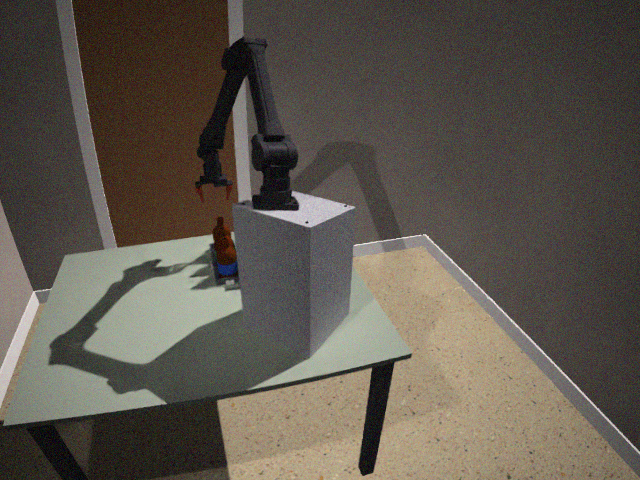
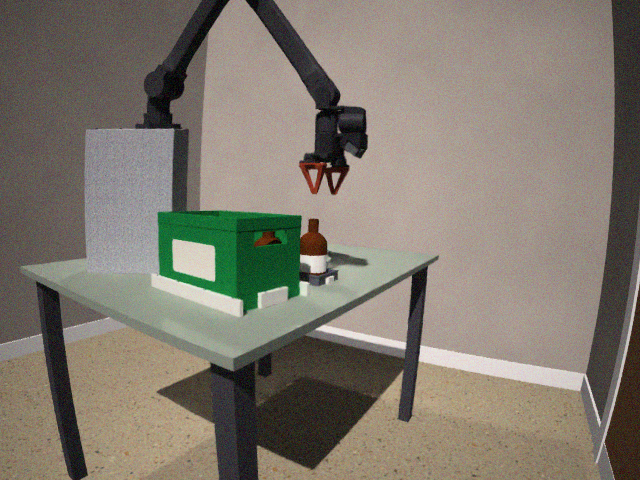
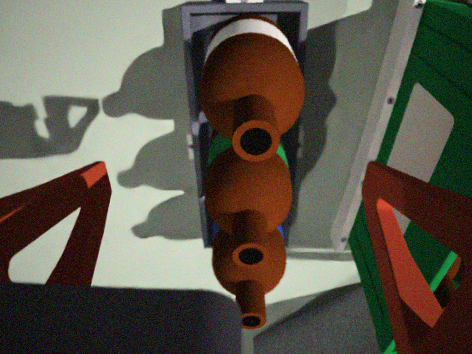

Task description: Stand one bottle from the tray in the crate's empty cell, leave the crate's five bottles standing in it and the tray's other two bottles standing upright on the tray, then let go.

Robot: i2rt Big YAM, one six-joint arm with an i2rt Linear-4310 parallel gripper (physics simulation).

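Places are measured from the arm's base along level axes (x left, y back, z up), in millimetres.
Pixels of known places: gripper, fingertip midpoint: (image 1: 215,201) (image 2: 324,194) (image 3: 236,175); arm's base at its link origin: (image 1: 274,205) (image 2: 158,128).
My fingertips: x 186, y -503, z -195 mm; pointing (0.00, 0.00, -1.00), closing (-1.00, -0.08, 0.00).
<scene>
Ahead of a thing's pixels: the offset from my fingertips to its top centre. Level surfaces: height alone.
My gripper (image 1: 215,199) (image 2: 324,193) (image 3: 236,175) is open and empty, pointing down above the tray bottles, its fingertips higher than their necks. Three brown bottles stand upright in a row in the grey tray @[dy +112, dx -18, dz -198 mm] (image 2: 319,280) (image 3: 188,75): a white-labelled bottle @[dy +22, dx -12, dz -63 mm] (image 2: 313,242) (image 3: 252,75), a green-labelled bottle @[dy +113, dx -19, dz -63 mm] (image 3: 248,190) in the middle and a blue-labelled bottle (image 1: 225,255) (image 3: 248,265). The green crate @[dy +88, dx -244, dz -48 mm] (image 2: 268,273) (image 3: 435,60) stands beside the tray. Part of one brown bottle @[dy -1, dx -202, dz -60 mm] (image 2: 267,239) shows through its handle hole. The crate's other bottles and its empty cell are hidden.
White strips (image 2: 196,295) (image 3: 390,100) run along the crate's base. A tall grey pedestal (image 1: 273,273) (image 2: 129,201) carries the arm and stands on the pale green table @[dz -223 mm] (image 1: 129,304) (image 2: 129,304) near the tray and crate.
</scene>
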